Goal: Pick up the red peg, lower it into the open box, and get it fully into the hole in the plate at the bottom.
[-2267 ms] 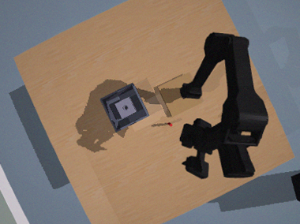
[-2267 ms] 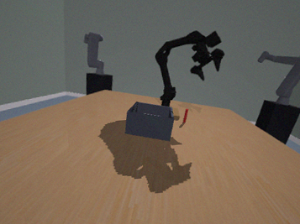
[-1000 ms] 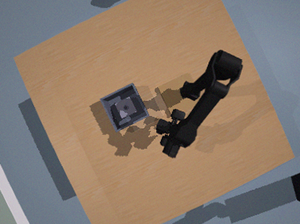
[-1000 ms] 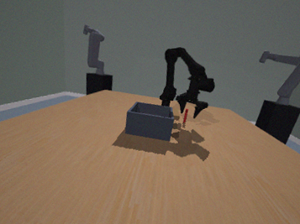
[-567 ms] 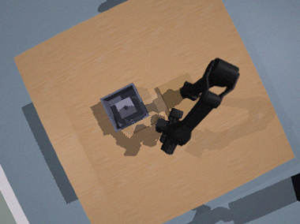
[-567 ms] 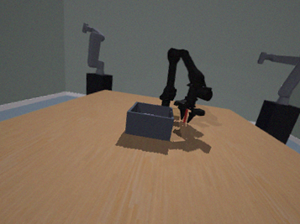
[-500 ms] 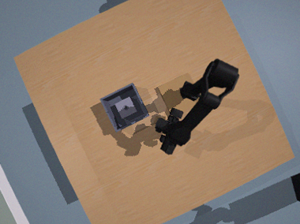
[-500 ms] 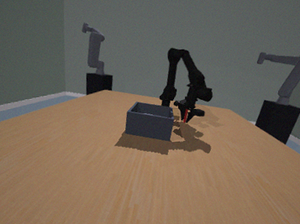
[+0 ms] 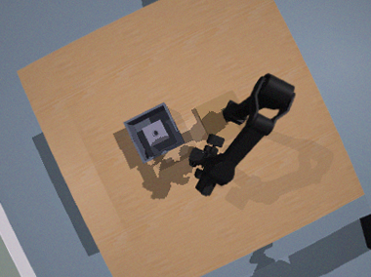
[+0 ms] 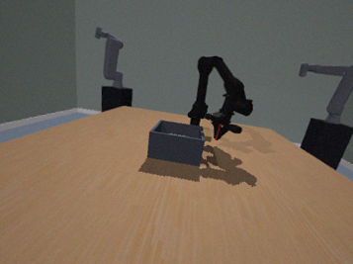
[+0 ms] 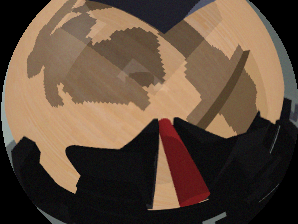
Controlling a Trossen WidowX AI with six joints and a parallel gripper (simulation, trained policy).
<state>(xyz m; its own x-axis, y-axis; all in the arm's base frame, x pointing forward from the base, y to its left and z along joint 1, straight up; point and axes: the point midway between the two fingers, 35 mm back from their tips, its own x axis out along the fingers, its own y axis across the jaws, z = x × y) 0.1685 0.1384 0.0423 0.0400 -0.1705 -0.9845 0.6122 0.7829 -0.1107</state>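
My gripper tip is now 18 cm short of the grey plate, 15 cm to the left of it and 2 cm below it. From my gripper tip the other things lie so: blue-grey box: 18 cm ahead, 15 cm to the right; then red peg: 1 cm to the left, 4 cm above.
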